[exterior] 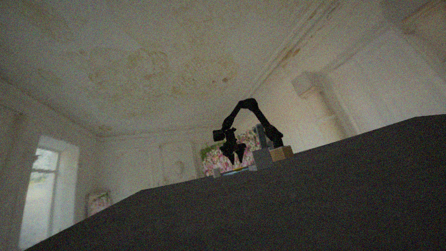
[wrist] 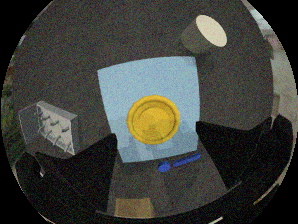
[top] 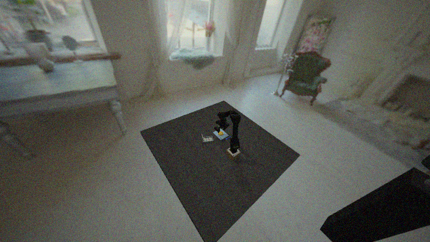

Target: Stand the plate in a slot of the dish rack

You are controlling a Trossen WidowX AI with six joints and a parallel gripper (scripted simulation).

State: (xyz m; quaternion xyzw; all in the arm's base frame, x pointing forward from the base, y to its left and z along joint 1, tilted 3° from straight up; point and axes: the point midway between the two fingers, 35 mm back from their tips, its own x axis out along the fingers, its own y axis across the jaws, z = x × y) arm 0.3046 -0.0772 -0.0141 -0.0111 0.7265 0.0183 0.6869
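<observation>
My gripper tip is 3 cm above the yellow plate. Round my gripper tip: blue spoon: 10 cm behind, 4 cm to the right, 4 cm below; then white cup: 11 cm ahead, 7 cm to the right, 2 cm below; then light blue pad: 4 cm below.
</observation>
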